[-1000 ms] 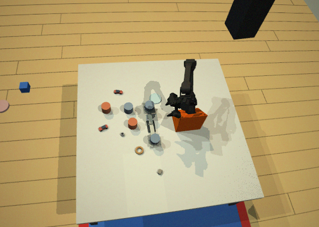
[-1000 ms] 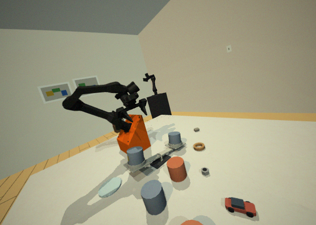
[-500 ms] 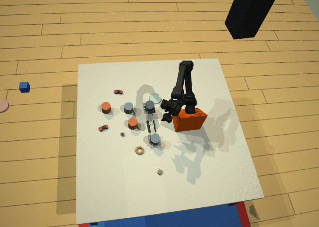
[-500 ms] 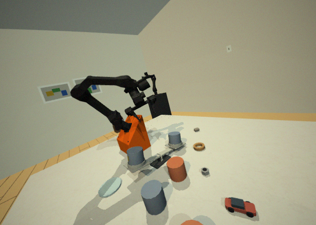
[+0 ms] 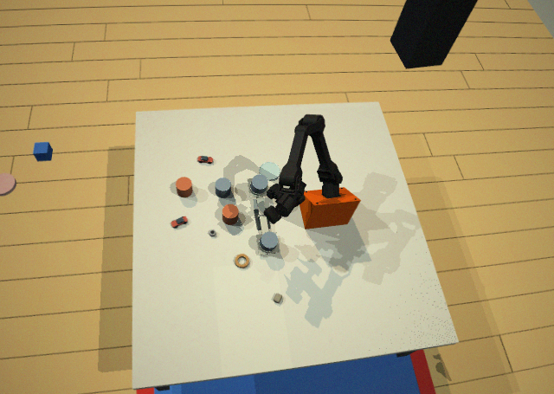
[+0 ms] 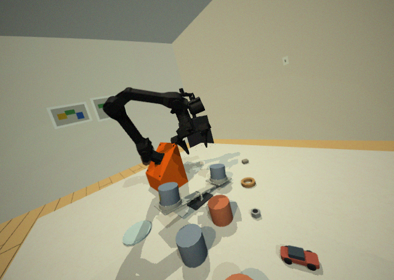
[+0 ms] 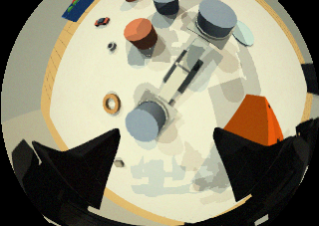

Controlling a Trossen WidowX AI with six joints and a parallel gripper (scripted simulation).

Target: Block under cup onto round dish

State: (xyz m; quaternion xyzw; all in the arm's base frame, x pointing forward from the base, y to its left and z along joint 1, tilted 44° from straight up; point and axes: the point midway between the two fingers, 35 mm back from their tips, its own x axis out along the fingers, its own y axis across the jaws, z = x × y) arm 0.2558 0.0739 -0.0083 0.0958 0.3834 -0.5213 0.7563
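Now: gripper tip 4 cm short of the grey block, 5 cm to the right of it and 15 cm above it. Round my gripper tip: balance: 3 cm ahead, 8 cm to the right, 15 cm below; pale blue round dish: 7 cm behind, 32 cm to the right, 19 cm below; nut: 26 cm ahead, 6 cm to the right, 18 cm below.
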